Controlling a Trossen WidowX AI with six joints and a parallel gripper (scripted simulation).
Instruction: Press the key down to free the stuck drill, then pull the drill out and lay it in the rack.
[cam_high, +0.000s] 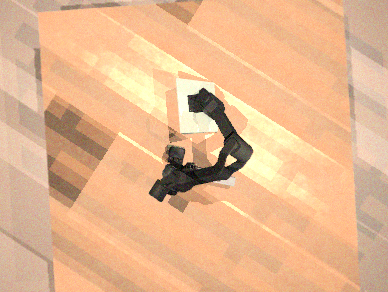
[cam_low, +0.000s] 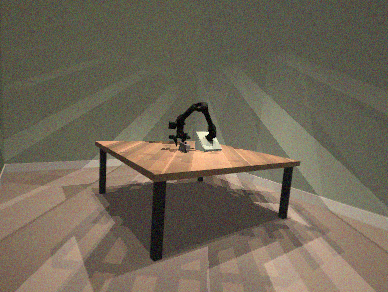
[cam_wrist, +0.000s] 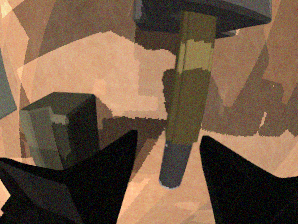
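The drill is 2 cm ahead of my gripper tip, 5 cm to the left of it and 3 cm above it. Also, from my gripper tip: small olive block (8 cm behind, 1 cm to the left); then light grey block (5 cm ahead, 14 cm to the left, 2 cm above).
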